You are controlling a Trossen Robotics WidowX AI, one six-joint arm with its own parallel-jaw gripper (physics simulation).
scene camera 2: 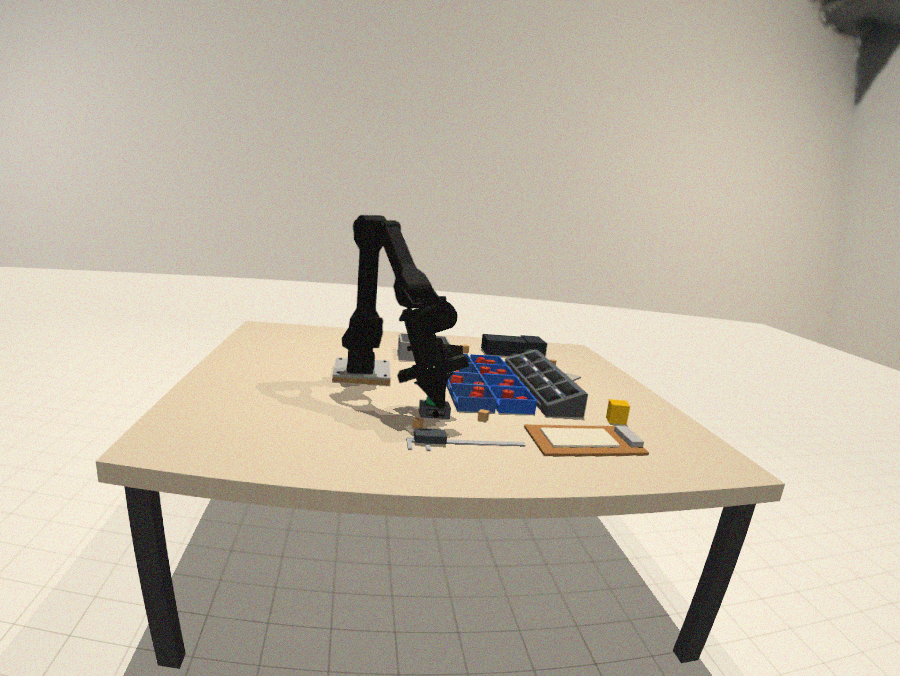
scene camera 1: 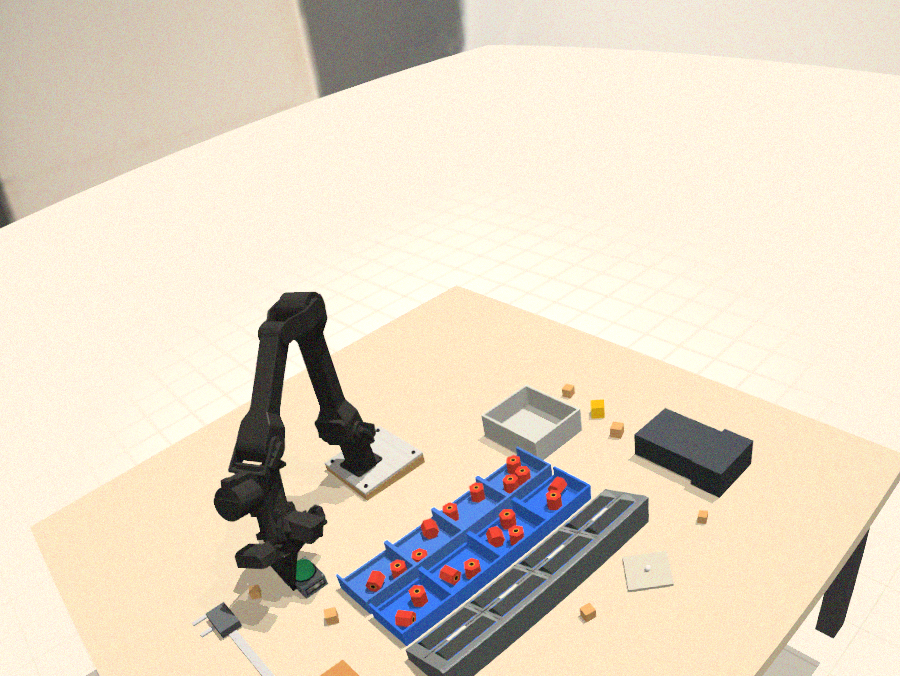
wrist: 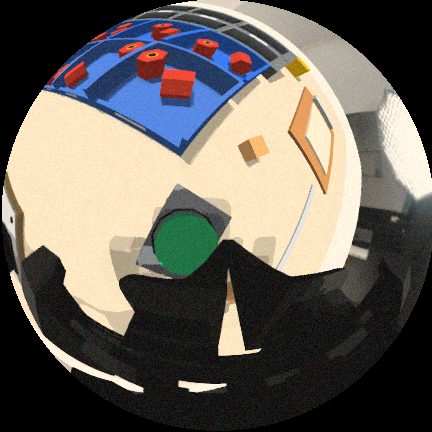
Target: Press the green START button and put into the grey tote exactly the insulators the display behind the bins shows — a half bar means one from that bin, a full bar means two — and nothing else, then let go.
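Places are measured from the arm's base along level axes (x left, y back, z up), in metres.
Pixels of known places: gripper, fingertip midpoint: [scene camera 2: 442, 408] [scene camera 1: 291, 585] [wrist: 226, 244]; arm's base at its link origin: [scene camera 2: 359, 369] [scene camera 1: 361, 462].
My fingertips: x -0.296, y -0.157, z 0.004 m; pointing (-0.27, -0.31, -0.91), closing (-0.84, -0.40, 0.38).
Ahead of a thing's pixels: the offset from my fingertips to its top centre.
My gripper [scene camera 1: 294, 585] [scene camera 2: 439, 404] [wrist: 226, 244] is shut and empty, its fingertips low at the edge of the green START button {dz +0.015, dx +0.033, dy +0.009 m} [scene camera 1: 304, 569] [wrist: 185, 242]; contact is unclear. Red insulators [scene camera 1: 417, 595] [wrist: 177, 84] lie in the compartments of the blue bins [scene camera 1: 536, 500] [scene camera 2: 516, 408] [wrist: 145, 109], some upright and some on their sides. The dark grey display [scene camera 1: 638, 521] [scene camera 2: 571, 405] stands behind the bins. Pale streaks show on its face in scene camera 1, but I cannot read half or full bars. The grey tote {dz +0.028, dx +0.572, dy -0.056 m} [scene camera 1: 509, 438] [scene camera 2: 403, 348] looks empty in scene camera 1.
A small wooden cube {dz -0.007, dx +0.007, dy -0.096 m} [scene camera 1: 331, 616] [scene camera 2: 483, 415] [wrist: 253, 149] lies near the button. A caliper {dz -0.007, dx -0.146, dy -0.024 m} [scene camera 1: 223, 619] [scene camera 2: 429, 436] and a clipboard {dz -0.008, dx -0.129, dy -0.286 m} [scene camera 2: 536, 439] [wrist: 298, 116] lie on the table. A black box {dz +0.030, dx +0.660, dy -0.374 m} [scene camera 1: 691, 447] [scene camera 2: 509, 344] stands beyond the tote, and a yellow cube {dz +0.001, dx +0.690, dy -0.134 m} [scene camera 1: 597, 408] lies beside it.
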